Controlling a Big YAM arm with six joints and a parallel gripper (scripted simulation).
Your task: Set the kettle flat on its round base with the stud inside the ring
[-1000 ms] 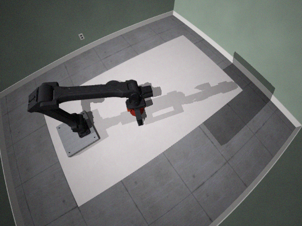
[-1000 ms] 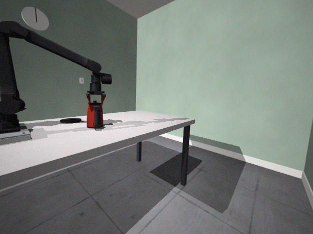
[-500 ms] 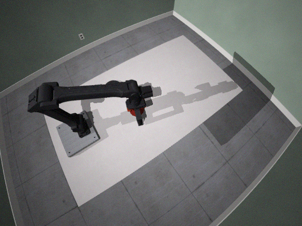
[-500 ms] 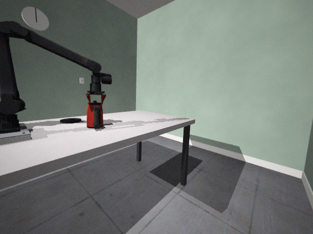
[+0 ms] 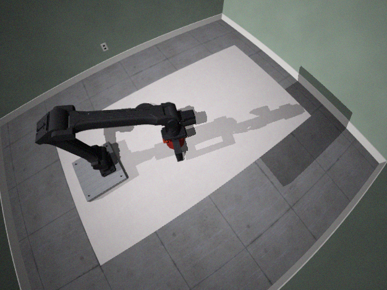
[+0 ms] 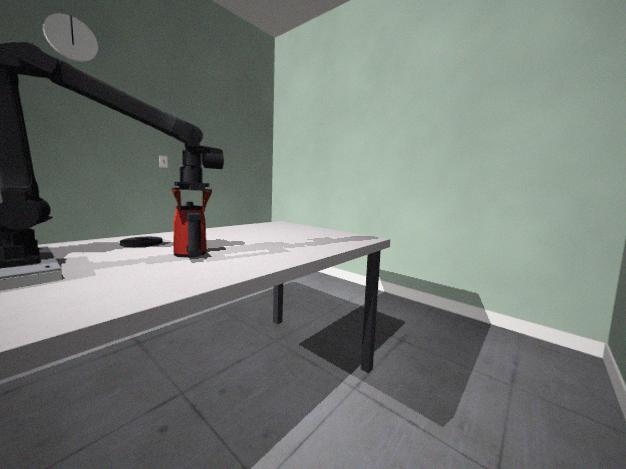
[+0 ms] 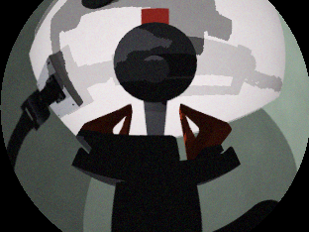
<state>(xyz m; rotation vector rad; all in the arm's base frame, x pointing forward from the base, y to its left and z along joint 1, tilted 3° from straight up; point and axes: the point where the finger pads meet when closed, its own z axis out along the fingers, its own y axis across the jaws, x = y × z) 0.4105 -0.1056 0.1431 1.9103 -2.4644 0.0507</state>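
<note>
Right now my hand is 10 mm short of the red kettle, 20 mm to the right of it and 80 mm above it. Round my hand: black round base (70 mm behind, 340 mm to the left, 160 mm below).
</note>
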